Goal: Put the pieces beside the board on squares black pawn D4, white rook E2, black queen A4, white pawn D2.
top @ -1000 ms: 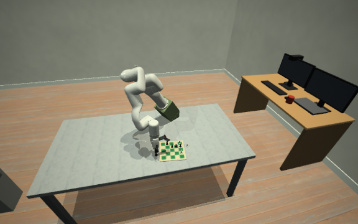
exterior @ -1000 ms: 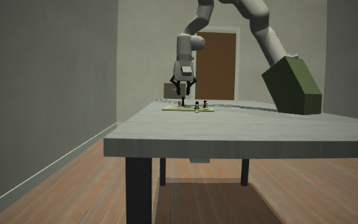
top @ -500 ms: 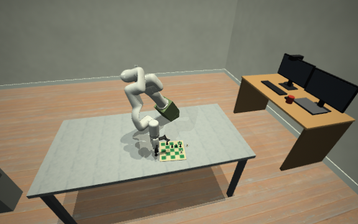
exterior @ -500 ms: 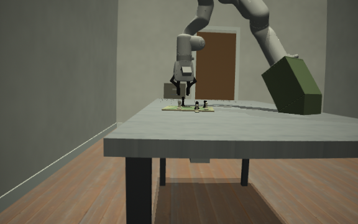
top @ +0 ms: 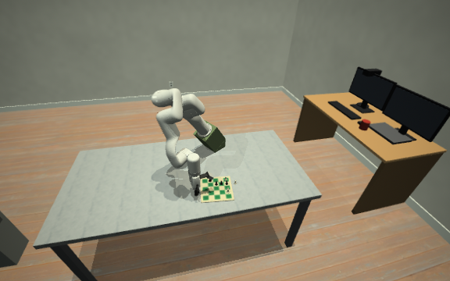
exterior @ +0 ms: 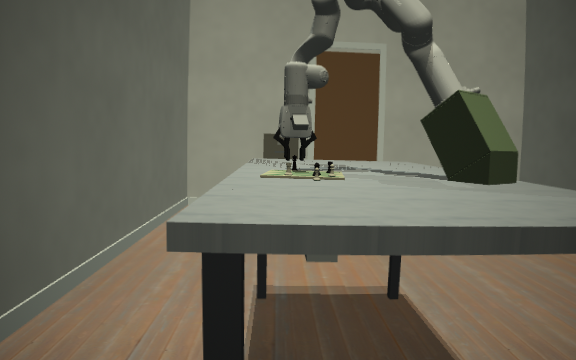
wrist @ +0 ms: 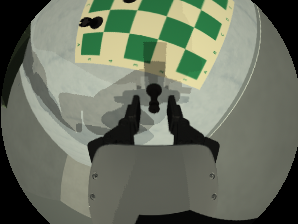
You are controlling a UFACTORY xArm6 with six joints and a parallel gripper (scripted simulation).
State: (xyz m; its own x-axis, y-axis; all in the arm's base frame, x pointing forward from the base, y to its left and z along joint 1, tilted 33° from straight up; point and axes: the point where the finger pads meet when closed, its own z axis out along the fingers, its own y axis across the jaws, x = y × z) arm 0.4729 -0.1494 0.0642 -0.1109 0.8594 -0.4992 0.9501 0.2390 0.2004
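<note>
The black queen lies 3 cm below my hand. From my hand the other things lie so: chessboard 14 cm to the left, 5 cm below, 1 cm behind; white rook 21 cm to the left, 4 cm ahead, 3 cm below.
</note>
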